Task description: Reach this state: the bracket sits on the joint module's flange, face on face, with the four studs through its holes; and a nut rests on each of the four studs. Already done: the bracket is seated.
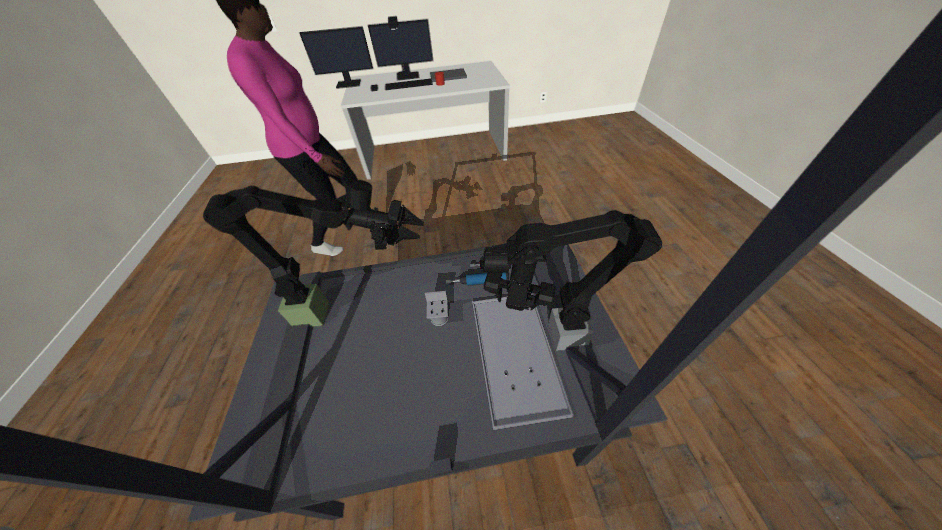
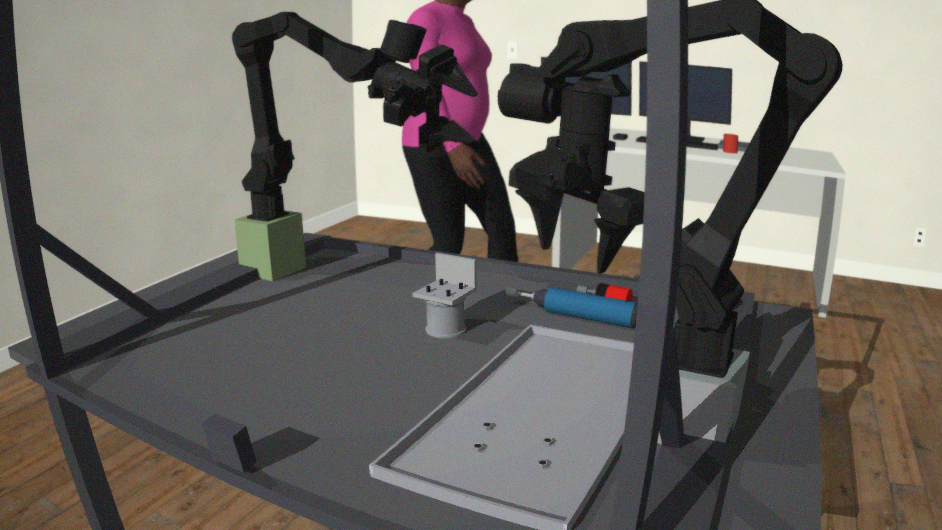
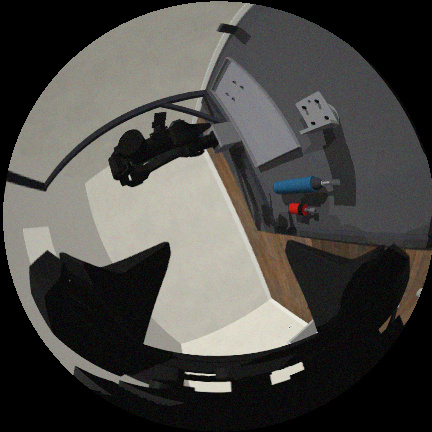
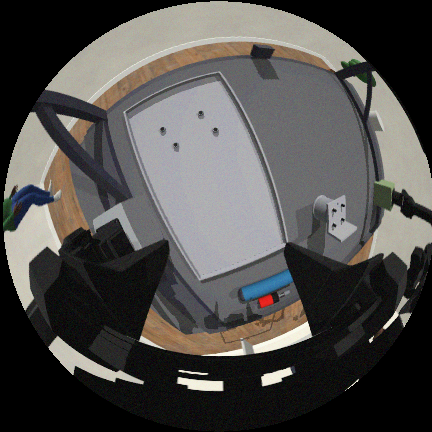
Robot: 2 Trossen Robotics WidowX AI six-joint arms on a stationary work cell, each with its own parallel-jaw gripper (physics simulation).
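Note:
The bracket sits with its flat plate on the round joint module; dark studs stick up through its holes, and its upright plate is at the back. Several small nuts lie apart in the tray. My left gripper is open and empty, high behind the bracket. My right gripper is open and empty, pointing down above the table's back right.
A blue-handled tool and a red-handled tool lie behind the tray. A dark block stands at the front edge. A frame post hides part of the tray's right side.

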